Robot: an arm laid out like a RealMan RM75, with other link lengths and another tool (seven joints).
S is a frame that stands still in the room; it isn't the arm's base.
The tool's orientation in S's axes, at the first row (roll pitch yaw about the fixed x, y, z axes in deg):
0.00 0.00 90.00
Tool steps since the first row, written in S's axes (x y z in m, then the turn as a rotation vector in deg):
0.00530 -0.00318 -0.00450 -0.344 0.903 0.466
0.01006 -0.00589 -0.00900 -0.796 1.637 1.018
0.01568 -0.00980 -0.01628 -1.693 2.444 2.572
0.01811 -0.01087 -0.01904 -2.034 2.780 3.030
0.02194 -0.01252 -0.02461 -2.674 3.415 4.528
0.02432 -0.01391 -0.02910 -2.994 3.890 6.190
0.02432 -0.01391 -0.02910 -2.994 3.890 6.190
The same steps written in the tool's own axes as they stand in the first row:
-0.00318 -0.00530 -0.00450 0.903 0.344 0.466
-0.00589 -0.01006 -0.00900 1.637 0.796 1.018
-0.00980 -0.01568 -0.01628 2.444 1.693 2.572
-0.01087 -0.01811 -0.01904 2.780 2.034 3.030
-0.01252 -0.02194 -0.02461 3.415 2.674 4.528
-0.01391 -0.02432 -0.02910 3.890 2.994 6.190
-0.01391 -0.02432 -0.02910 3.890 2.994 6.190

